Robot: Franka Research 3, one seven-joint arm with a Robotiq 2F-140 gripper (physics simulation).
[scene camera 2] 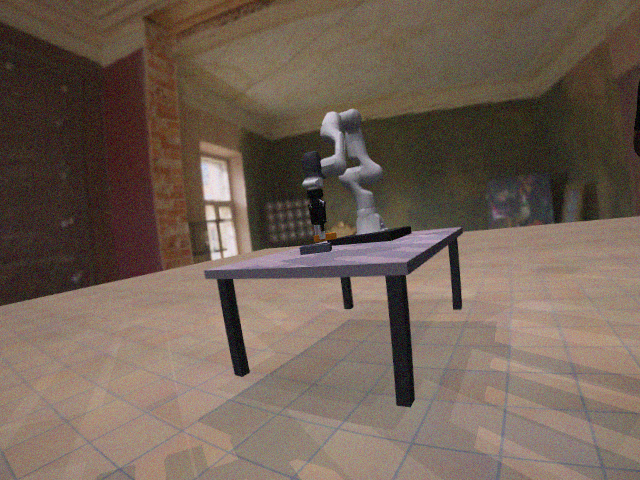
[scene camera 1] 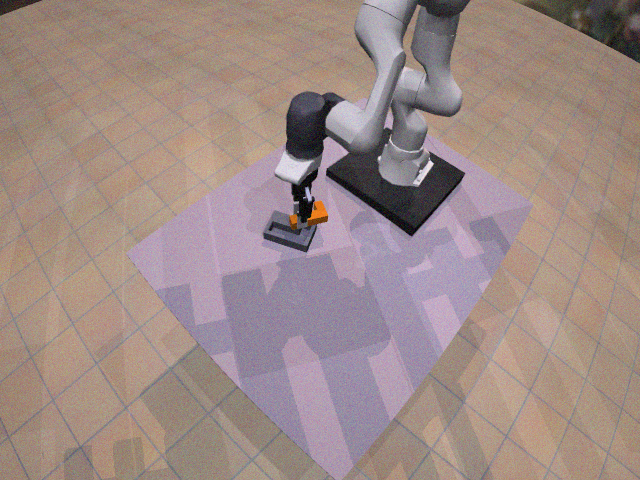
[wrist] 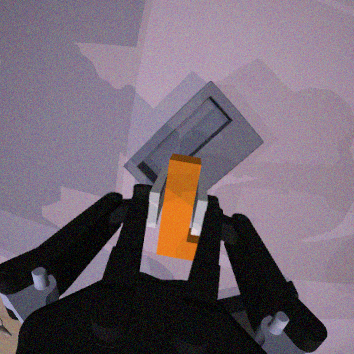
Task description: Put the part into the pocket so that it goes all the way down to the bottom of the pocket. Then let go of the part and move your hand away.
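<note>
The orange part [scene camera 1: 318,213] [scene camera 2: 330,236] [wrist: 181,210] is an angular block, held between the fingers. My gripper [scene camera 1: 301,223] [scene camera 2: 320,238] [wrist: 181,183] points down and is shut on it. The grey block with the pocket [scene camera 1: 308,242] [scene camera 2: 315,249] [wrist: 240,141] sits on the table. The part is above the block's edge, out of the pocket, and extends past the block toward the robot base. In the wrist view the pocket's long side runs diagonally, while the part is nearly upright in the picture, so the two are turned apart. The near end of the pocket is hidden by the part and fingers.
The robot's black base plate [scene camera 1: 413,219] [scene camera 2: 382,235] stands on the table behind and to the right of the block in scene camera 1. The purple table [scene camera 1: 170,258] [scene camera 2: 310,270] has large patches of shadow across its top.
</note>
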